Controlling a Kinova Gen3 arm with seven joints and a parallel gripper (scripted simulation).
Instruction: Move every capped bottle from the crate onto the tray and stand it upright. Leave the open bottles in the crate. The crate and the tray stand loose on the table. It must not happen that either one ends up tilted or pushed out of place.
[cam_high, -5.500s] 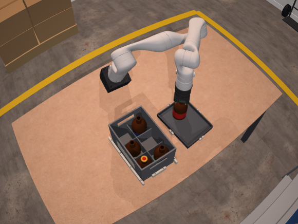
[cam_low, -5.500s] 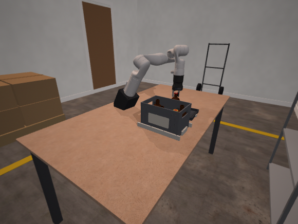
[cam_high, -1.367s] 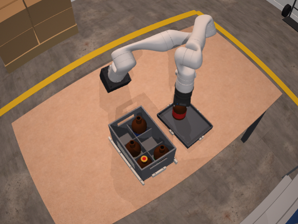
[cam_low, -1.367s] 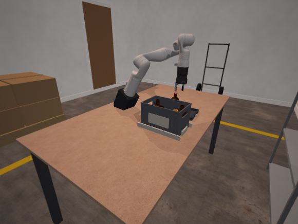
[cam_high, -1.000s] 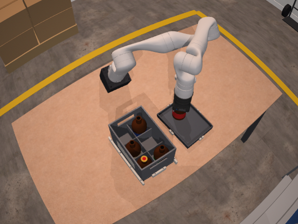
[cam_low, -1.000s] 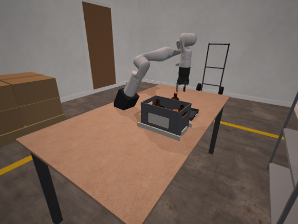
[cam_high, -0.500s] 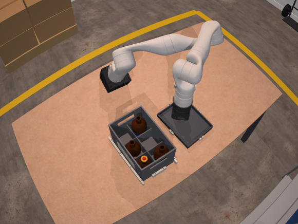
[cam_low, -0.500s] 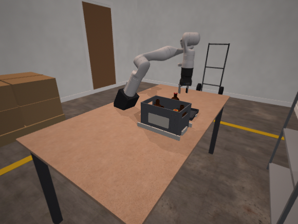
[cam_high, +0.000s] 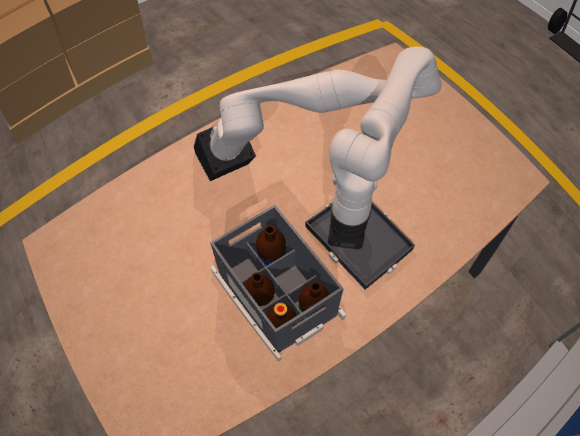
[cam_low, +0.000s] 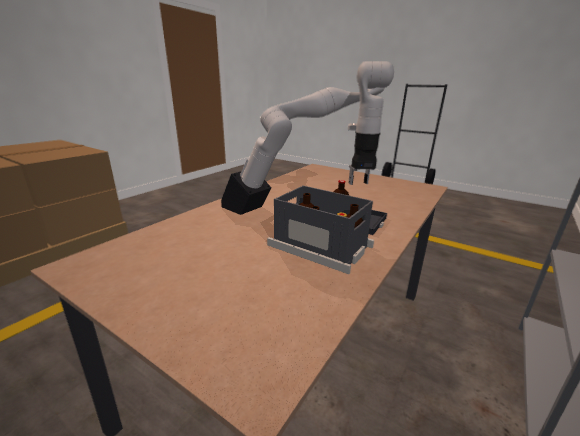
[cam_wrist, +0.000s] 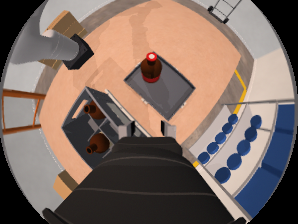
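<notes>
Now: hand 150 mm to the left of the dark grey crate, 140 mm above it and 50 mm past it. The rest, counted from my hand: dark tray (210 mm below, 130 mm to the left, 70 mm behind); bottle (140 mm below, 130 mm behind, 120 mm to the left).
</notes>
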